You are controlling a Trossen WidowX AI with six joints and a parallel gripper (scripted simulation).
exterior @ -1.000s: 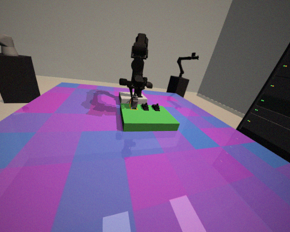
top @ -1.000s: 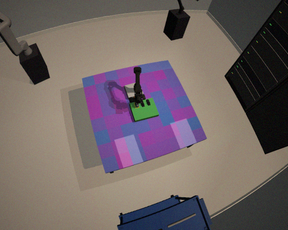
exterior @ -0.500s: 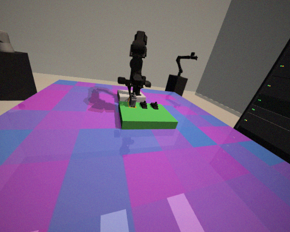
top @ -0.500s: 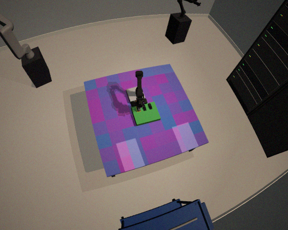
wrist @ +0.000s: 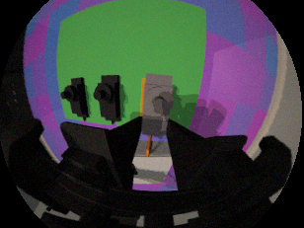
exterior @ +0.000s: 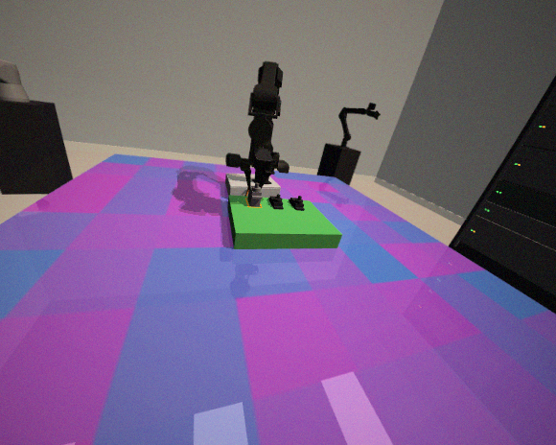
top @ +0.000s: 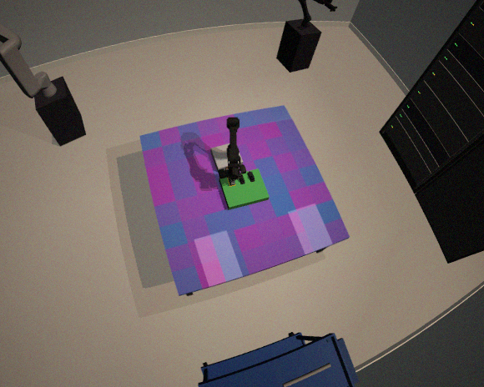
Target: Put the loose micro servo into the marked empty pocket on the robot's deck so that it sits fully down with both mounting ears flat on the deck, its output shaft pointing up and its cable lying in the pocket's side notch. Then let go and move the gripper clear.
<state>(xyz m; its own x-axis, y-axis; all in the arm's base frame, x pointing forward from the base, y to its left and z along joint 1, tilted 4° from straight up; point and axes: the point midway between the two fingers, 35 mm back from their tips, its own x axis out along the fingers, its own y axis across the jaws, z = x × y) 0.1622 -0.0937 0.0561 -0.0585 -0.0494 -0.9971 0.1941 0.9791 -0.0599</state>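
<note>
The green deck is 14 cm ahead of my gripper tip, 5 cm to the left of it and 6 cm below it.
</note>
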